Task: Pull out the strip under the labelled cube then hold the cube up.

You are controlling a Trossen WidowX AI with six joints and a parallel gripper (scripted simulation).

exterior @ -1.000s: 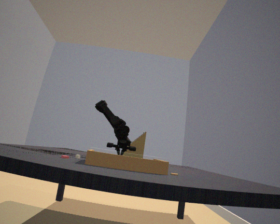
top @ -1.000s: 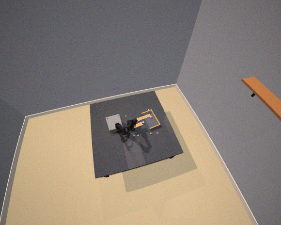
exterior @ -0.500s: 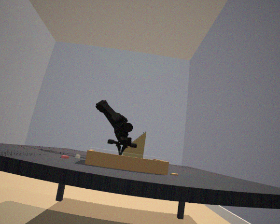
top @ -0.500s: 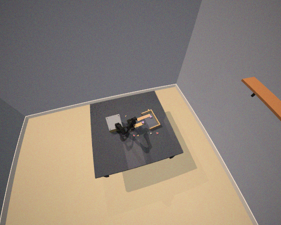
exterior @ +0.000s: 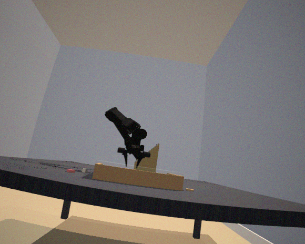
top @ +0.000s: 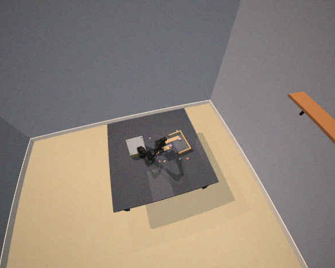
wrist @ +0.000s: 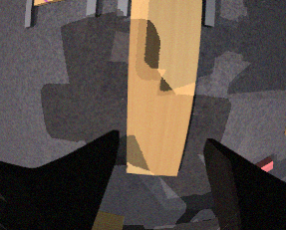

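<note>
Right now the plain strip is 50 mm below my gripper tip, 50 mm ahead of it and 10 mm to the left of it. Also, from my gripper tip: small tan strip: 340 mm ahead, 240 mm to the left, 50 mm below.
</note>
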